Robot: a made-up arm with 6 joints. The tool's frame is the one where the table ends. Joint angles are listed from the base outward.
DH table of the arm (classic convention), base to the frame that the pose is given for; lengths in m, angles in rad. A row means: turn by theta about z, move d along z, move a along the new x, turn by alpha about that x. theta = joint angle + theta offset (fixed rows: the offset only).
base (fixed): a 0.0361; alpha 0; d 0; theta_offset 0.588
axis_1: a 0; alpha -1.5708; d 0.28; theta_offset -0.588
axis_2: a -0.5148; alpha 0; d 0; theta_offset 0.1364
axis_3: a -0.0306; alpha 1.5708; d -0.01; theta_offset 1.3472
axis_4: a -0.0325; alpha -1.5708; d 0.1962; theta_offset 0
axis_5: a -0.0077; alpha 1.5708; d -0.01; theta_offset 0
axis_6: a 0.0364; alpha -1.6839; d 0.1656; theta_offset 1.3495
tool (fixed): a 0; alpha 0; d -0.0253; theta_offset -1.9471
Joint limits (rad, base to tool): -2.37..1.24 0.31..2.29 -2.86..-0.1 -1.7..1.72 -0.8..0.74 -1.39..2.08
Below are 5 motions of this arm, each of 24 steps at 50 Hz.
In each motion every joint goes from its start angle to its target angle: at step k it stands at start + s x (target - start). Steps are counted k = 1, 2, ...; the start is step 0. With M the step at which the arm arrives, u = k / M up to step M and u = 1 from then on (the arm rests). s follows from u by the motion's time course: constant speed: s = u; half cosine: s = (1 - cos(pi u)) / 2; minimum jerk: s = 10 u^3 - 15 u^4 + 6 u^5.
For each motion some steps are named. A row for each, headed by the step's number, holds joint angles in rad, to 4 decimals.
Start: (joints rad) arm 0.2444 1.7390 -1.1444 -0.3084 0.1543 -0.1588
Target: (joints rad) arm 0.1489 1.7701 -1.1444 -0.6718 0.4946 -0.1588
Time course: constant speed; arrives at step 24
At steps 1, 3, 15, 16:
1: 0.2404 1.7403 -1.1444 -0.3235 0.1685 -0.1588
3: 0.2325 1.7429 -1.1444 -0.3538 0.1968 -0.1588
15: 0.1847 1.7584 -1.1444 -0.5355 0.3670 -0.1588
16: 0.1807 1.7597 -1.1444 -0.5507 0.3812 -0.1588

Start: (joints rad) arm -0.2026 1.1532 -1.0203 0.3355 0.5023 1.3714
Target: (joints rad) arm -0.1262 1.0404 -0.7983 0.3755 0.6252 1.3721
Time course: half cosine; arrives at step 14
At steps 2, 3, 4, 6, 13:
2: -0.1988 1.1476 -1.0093 0.3375 0.5084 1.3714
3: -0.1943 1.1409 -0.9961 0.3399 0.5157 1.3715
4: -0.1882 1.1320 -0.9785 0.3430 0.5254 1.3715
6: -0.1729 1.1094 -0.9340 0.3510 0.5501 1.3717
13: -0.1272 1.0418 -0.8011 0.3750 0.6237 1.3721

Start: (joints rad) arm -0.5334 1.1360 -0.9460 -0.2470 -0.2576 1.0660
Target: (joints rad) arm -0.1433 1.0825 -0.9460 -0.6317 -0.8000 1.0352
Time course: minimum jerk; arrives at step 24
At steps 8, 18, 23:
8: -0.4515 1.1248 -0.9460 -0.3277 -0.3714 1.0595
18: -0.1837 1.0880 -0.9460 -0.5919 -0.7439 1.0384
23: -0.1436 1.0825 -0.9460 -0.6314 -0.7996 1.0352

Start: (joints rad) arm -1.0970 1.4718 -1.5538 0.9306 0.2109 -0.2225
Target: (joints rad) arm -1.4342 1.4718 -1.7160 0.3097 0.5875 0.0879
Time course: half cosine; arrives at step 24
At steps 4, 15, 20, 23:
4: -1.1196 1.4718 -1.5647 0.8890 0.2361 -0.2017
15: -1.3301 1.4718 -1.6659 0.5013 0.4713 -0.0079
20: -1.4116 1.4718 -1.7051 0.3513 0.5623 0.0671
23: -1.4328 1.4718 -1.7153 0.3124 0.5859 0.0866

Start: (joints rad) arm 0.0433 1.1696 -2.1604 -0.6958 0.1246 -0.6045
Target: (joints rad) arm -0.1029 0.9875 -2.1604 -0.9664 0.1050 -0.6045
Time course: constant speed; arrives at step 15
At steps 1, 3, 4, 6, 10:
1: 0.0336 1.1575 -2.1604 -0.7138 0.1233 -0.6045
3: 0.0141 1.1332 -2.1604 -0.7499 0.1207 -0.6045
4: 0.0043 1.1210 -2.1604 -0.7680 0.1194 -0.6045
6: -0.0152 1.0968 -2.1604 -0.8040 0.1168 -0.6045
10: -0.0542 1.0482 -2.1604 -0.8762 0.1115 -0.6045

